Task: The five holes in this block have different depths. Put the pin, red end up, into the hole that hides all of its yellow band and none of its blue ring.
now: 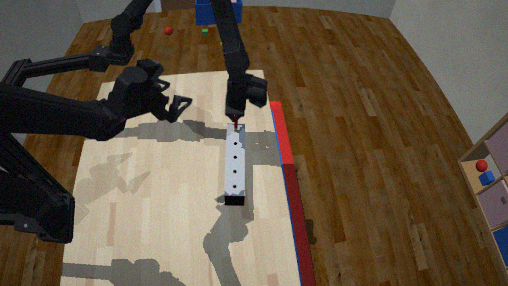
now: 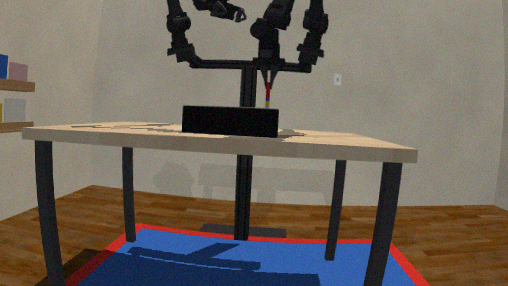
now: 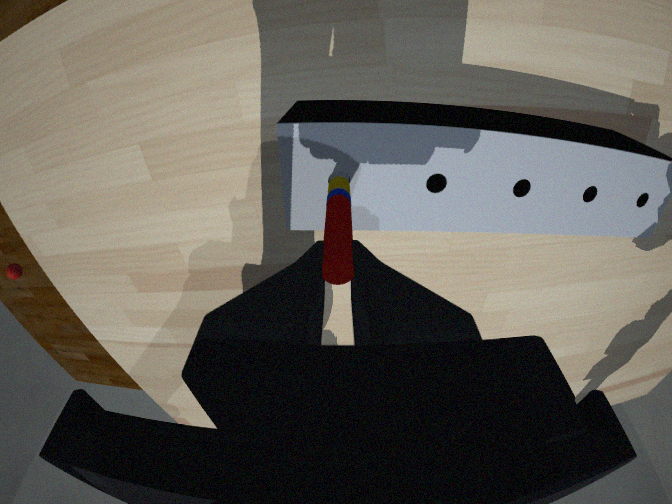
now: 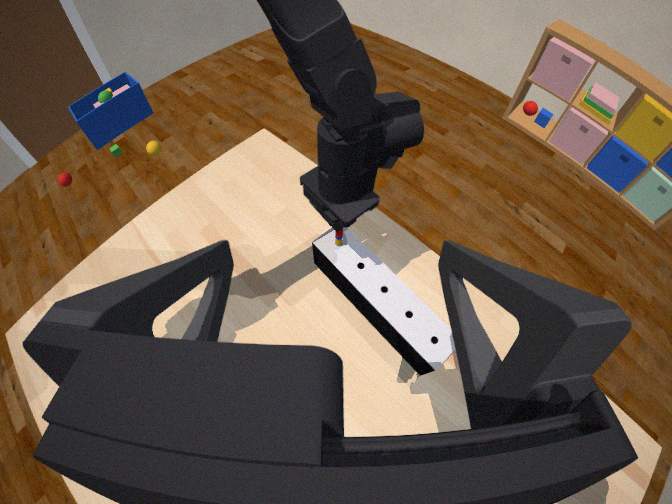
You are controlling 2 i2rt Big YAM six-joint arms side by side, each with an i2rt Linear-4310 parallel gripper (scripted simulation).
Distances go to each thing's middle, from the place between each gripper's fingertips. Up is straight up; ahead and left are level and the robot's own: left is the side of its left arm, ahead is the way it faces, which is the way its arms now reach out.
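With the block (image 2: 242, 121), my left gripper is 12 cm to the left of it, 1 cm short of it and 11 cm above it. The pin (image 3: 337, 268) is 1 cm ahead of my left hand and 4 cm below it.
Counting from my right hand (image 1: 180, 92), the pin is 15 cm ahead, 16 cm to the left and 34 cm below. The block is 4 cm to the left of my right hand, 15 cm ahead of it and 42 cm below it.
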